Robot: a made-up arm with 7 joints.
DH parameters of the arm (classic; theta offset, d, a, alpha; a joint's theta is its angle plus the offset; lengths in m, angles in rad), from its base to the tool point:
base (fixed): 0 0.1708 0 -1.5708
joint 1: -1.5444 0 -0.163 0
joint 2: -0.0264 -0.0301 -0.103 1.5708
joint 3: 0 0.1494 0.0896 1.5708
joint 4: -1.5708 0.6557 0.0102 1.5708
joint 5: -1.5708 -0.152 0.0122 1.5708
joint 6: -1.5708 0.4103 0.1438 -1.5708
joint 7: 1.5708 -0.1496 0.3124 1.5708
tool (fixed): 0 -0.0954 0 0
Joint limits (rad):
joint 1: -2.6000..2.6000
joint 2: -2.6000..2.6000
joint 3: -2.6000..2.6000
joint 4: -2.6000..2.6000
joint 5: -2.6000..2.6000
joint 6: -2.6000..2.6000
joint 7: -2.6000..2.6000
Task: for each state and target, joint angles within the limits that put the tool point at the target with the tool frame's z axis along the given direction. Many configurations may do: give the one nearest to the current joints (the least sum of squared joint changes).
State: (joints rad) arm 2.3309 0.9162 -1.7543 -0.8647 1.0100 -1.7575 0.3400
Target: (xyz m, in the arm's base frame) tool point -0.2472 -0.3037 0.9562 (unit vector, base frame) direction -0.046 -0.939 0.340
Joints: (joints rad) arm 2.0995 0.6452 -1.4460 -1.1775 1.0579 -1.3086 -0.0320
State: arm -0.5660 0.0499 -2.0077 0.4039 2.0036 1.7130 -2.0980
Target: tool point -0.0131 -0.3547 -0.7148 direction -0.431 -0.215 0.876
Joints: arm -0.2462 0.2088 -2.4881 0.8420 1.7218 1.4611 -2.4978
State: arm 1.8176 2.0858 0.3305 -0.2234 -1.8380 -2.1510 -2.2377
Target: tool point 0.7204 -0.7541 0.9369 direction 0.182 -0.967 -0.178
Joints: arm 2.1115 1.9489 -0.7412 -0.3967 -1.6802 -2.2865 -2.3913
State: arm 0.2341 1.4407 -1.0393 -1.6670 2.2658 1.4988 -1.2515
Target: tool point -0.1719 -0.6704 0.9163 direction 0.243 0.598 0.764
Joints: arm 0.8241 2.1574 -0.4892 -1.8353 2.5805 1.8712 -1.1881
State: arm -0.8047 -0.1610 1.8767 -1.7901 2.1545 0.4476 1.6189
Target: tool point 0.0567 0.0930 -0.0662 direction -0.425 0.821 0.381
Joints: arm -0.7450 -0.2602 2.1642 -1.6507 1.9725 0.2937 1.5034
